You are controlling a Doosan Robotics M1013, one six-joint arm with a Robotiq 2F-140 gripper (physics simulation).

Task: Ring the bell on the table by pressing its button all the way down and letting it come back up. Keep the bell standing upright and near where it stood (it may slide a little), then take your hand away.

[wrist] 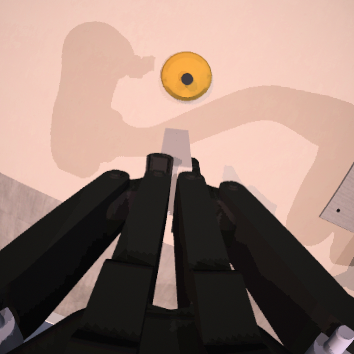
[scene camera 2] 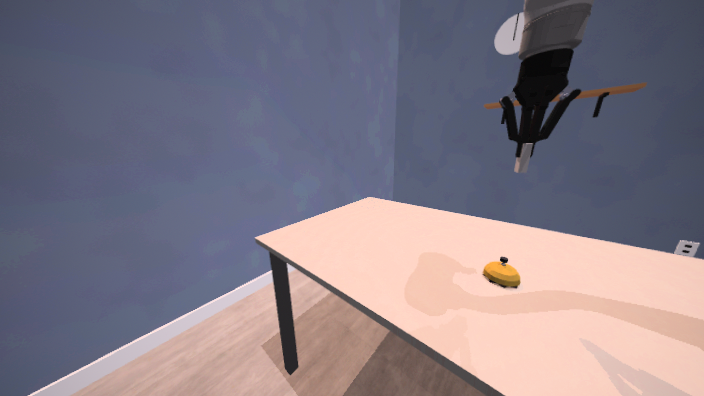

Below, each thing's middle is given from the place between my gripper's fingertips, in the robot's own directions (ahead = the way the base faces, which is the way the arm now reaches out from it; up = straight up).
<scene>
The yellow dome bell (scene camera 2: 504,275) is 270 mm below my hand and 30 mm to the right of it.
</scene>
